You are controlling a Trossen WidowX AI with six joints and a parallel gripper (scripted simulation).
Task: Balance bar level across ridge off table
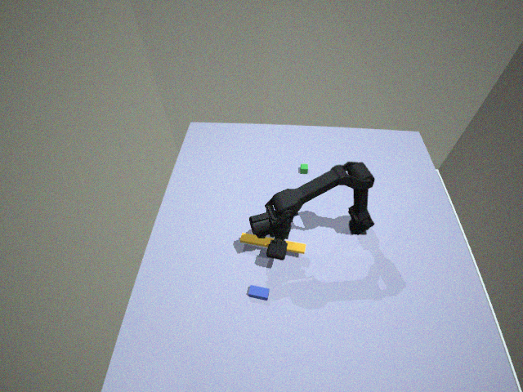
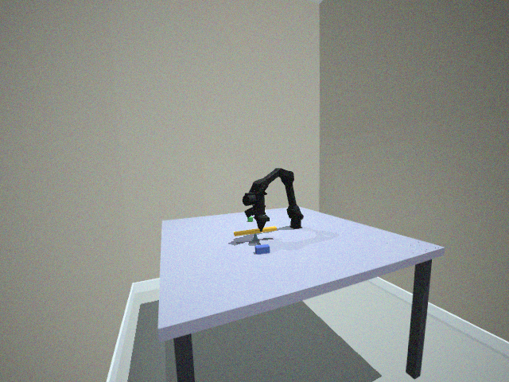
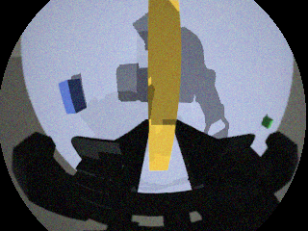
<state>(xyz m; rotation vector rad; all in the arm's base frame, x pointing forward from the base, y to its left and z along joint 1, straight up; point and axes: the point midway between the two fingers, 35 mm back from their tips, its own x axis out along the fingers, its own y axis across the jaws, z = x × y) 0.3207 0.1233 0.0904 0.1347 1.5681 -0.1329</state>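
My gripper tip is now 30 mm short of the bar. The rest, counted from my gripper tip: small green cube (430 mm to the right, 100 mm behind, 40 mm below); blue block (170 mm to the left, 70 mm ahead, 40 mm below).
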